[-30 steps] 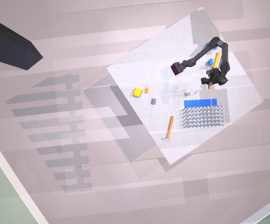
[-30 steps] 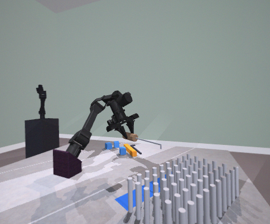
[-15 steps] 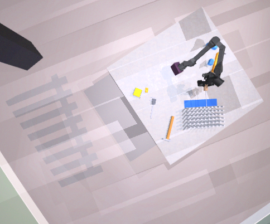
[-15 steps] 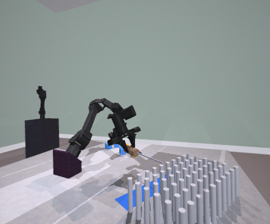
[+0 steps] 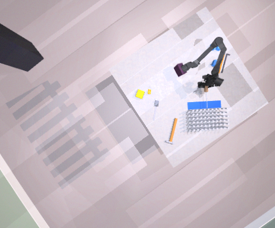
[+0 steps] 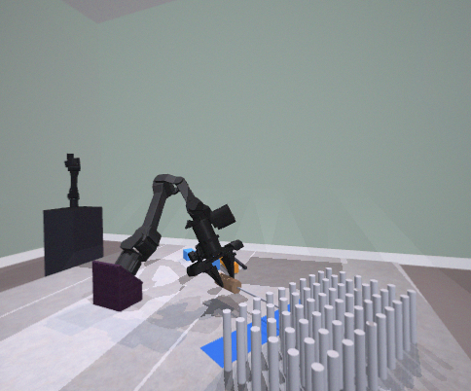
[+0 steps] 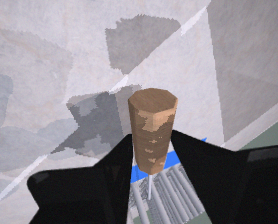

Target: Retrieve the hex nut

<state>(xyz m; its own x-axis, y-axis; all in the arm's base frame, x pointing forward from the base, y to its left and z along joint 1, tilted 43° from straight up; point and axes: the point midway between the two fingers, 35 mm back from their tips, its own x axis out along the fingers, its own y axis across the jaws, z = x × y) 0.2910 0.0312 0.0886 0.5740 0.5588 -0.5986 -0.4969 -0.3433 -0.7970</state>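
Now: the blue taped strip 15 cm ahead of my gripper tip, 11 cm to the right of it and 5 cm below it. The rest, counted from my gripper tip: orange bar 10 cm behind, 31 cm to the left, 3 cm below; yellow block 39 cm behind, 59 cm to the right, 3 cm below.
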